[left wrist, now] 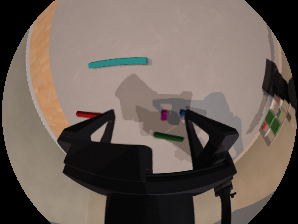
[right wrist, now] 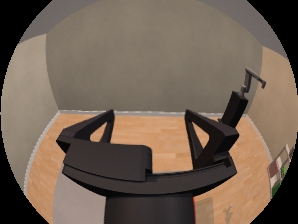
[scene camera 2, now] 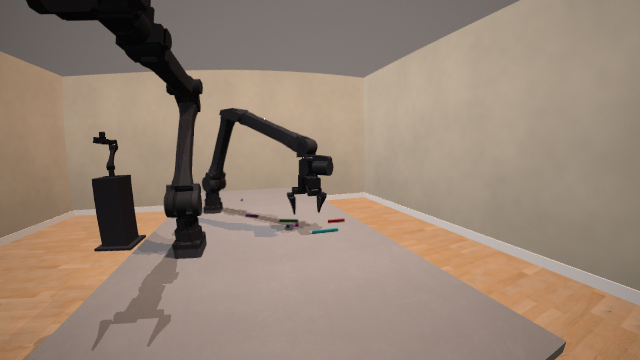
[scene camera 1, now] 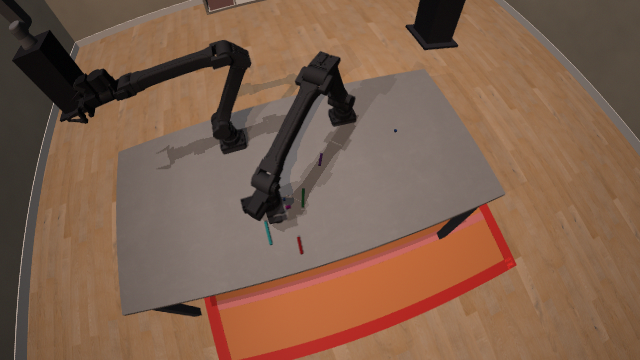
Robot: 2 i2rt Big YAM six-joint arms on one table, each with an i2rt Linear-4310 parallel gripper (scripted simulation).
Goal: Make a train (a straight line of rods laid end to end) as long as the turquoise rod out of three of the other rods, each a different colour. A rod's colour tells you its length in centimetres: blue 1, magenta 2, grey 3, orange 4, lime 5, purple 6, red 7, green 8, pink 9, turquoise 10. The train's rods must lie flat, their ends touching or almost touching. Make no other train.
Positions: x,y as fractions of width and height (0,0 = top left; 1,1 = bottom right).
Labels:
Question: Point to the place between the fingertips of my left gripper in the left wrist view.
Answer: At 0.50,0.51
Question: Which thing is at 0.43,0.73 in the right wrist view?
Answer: My right gripper.

